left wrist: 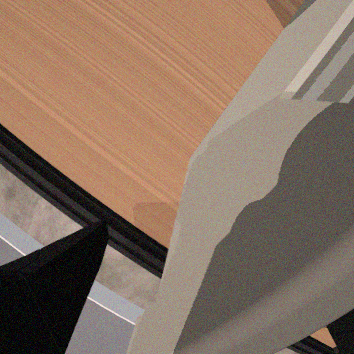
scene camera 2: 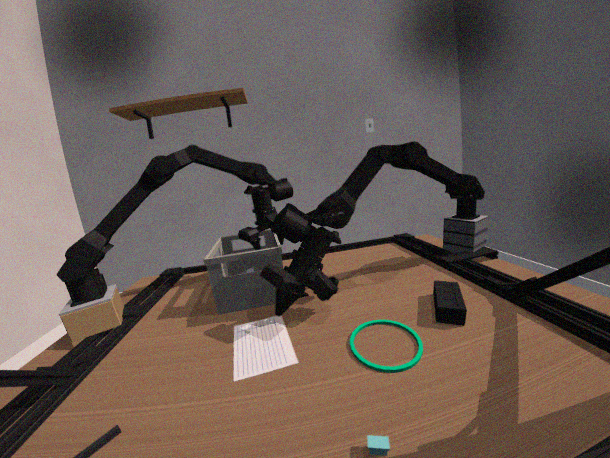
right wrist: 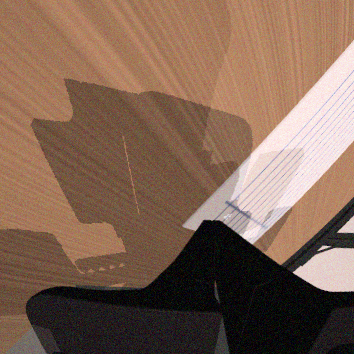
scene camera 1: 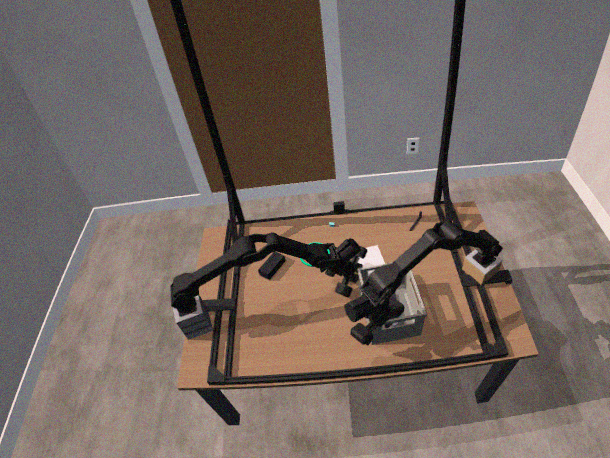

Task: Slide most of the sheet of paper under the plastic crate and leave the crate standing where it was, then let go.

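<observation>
The grey plastic crate (scene camera 1: 403, 329) (scene camera 2: 244, 277) stands on the wooden table. Its wall fills the left wrist view (left wrist: 246, 211). The white lined sheet of paper (scene camera 1: 373, 256) (scene camera 2: 262, 347) (right wrist: 298, 147) lies flat on the table beside the crate, with one edge close to the crate's base. My left gripper (scene camera 1: 359, 320) (scene camera 2: 258, 233) is open, with its fingers on either side of the crate's wall. My right gripper (scene camera 1: 344, 287) (scene camera 2: 280, 309) (right wrist: 210, 228) is shut and empty. Its tip is down at the paper's edge nearest the crate.
A green ring (scene camera 2: 386, 368) and a black block (scene camera 1: 271, 264) (scene camera 2: 449, 302) lie on the table. A small teal cube (scene camera 1: 331, 224) (scene camera 2: 378, 444) and a thin black stick (scene camera 1: 415, 221) lie near the table's edge. A black frame rail (scene camera 1: 349, 374) runs around the table.
</observation>
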